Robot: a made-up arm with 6 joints. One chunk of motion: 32 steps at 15 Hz.
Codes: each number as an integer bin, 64 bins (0 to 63) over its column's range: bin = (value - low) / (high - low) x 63, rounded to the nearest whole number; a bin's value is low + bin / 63 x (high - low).
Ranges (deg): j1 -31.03..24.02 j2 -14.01..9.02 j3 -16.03..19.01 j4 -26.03..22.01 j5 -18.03..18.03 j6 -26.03..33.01
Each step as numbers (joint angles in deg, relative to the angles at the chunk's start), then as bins.
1 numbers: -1.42 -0.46 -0.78 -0.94 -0.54 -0.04
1 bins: 34 37 27 33 31 28
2 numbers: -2.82 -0.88 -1.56 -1.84 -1.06 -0.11
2 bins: 32 36 26 32 30 28
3 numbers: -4.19 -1.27 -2.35 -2.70 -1.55 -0.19
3 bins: 31 35 25 31 29 28
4 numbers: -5.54 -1.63 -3.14 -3.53 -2.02 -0.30
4 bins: 29 34 23 30 28 27
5 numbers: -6.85 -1.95 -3.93 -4.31 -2.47 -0.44
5 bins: 28 33 22 28 27 27
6 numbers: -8.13 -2.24 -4.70 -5.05 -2.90 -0.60
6 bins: 26 32 20 28 26 27
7 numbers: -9.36 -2.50 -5.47 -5.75 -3.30 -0.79
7 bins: 25 31 19 27 26 27
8 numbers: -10.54 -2.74 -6.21 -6.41 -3.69 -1.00
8 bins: 23 31 18 26 25 27
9 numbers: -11.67 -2.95 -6.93 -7.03 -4.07 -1.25
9 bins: 22 30 16 25 24 26
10 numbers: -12.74 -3.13 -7.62 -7.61 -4.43 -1.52
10 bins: 21 30 15 24 24 26
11 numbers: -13.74 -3.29 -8.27 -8.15 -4.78 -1.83
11 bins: 20 29 14 23 23 26
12 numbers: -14.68 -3.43 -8.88 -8.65 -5.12 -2.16
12 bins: 19 29 13 23 23 25
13 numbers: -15.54 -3.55 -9.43 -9.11 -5.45 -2.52
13 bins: 18 29 12 22 22 25
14 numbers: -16.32 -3.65 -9.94 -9.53 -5.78 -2.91
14 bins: 17 28 11 22 21 25
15 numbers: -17.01 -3.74 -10.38 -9.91 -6.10 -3.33
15 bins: 16 28 10 21 21 24
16 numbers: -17.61 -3.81 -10.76 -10.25 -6.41 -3.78
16 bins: 15 28 9 21 20 24
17 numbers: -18.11 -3.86 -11.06 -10.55 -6.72 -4.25
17 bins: 15 28 9 20 20 23
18 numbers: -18.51 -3.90 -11.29 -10.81 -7.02 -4.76
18 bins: 14 28 9 20 19 23
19 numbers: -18.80 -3.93 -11.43 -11.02 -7.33 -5.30
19 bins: 14 28 8 20 19 22
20 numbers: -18.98 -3.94 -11.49 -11.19 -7.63 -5.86
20 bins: 14 28 8 19 18 22
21 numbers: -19.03 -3.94 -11.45 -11.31 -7.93 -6.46
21 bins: 14 28 8 19 18 21
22 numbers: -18.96 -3.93 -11.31 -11.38 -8.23 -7.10
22 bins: 14 28 8 19 17 20
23 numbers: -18.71 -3.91 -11.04 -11.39 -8.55 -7.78
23 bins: 14 28 9 19 17 19
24 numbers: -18.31 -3.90 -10.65 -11.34 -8.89 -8.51
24 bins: 15 28 10 19 16 19
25 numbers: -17.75 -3.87 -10.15 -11.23 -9.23 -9.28
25 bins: 15 28 11 19 15 18
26 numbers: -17.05 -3.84 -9.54 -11.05 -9.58 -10.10
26 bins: 16 28 12 20 15 17
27 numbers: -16.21 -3.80 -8.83 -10.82 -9.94 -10.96
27 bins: 17 28 13 20 14 16
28 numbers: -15.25 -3.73 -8.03 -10.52 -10.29 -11.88
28 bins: 18 28 14 20 14 15
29 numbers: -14.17 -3.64 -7.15 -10.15 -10.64 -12.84
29 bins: 19 28 16 21 13 14
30 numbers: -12.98 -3.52 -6.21 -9.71 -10.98 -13.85
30 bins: 21 29 18 21 12 13
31 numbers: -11.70 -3.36 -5.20 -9.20 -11.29 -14.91
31 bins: 22 29 19 22 12 12
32 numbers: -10.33 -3.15 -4.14 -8.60 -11.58 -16.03
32 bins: 24 30 21 23 11 11
